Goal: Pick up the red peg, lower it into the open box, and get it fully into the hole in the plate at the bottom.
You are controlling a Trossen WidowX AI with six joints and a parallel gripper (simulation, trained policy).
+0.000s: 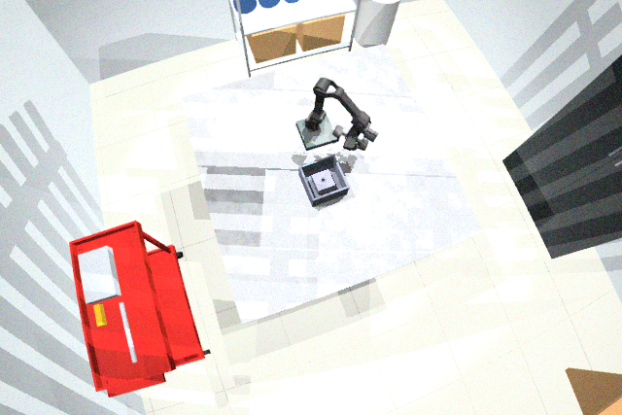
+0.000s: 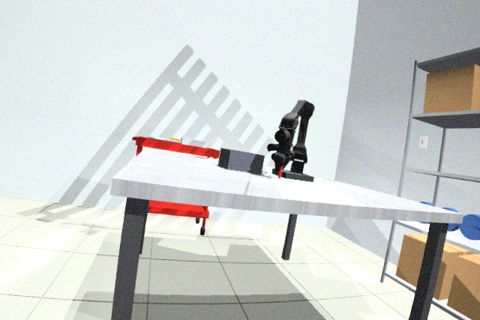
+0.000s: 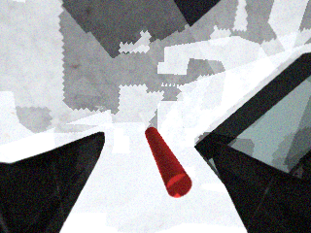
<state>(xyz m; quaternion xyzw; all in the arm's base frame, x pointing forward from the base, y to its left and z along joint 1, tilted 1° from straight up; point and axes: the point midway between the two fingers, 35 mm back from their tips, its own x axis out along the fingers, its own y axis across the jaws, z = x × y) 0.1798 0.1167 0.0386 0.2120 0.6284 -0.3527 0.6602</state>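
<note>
Now: the red peg right at my gripper tip. From my gripper tip the other things lie so: grey box (19 cm to the right, 14 cm ahead, 1 cm below).
</note>
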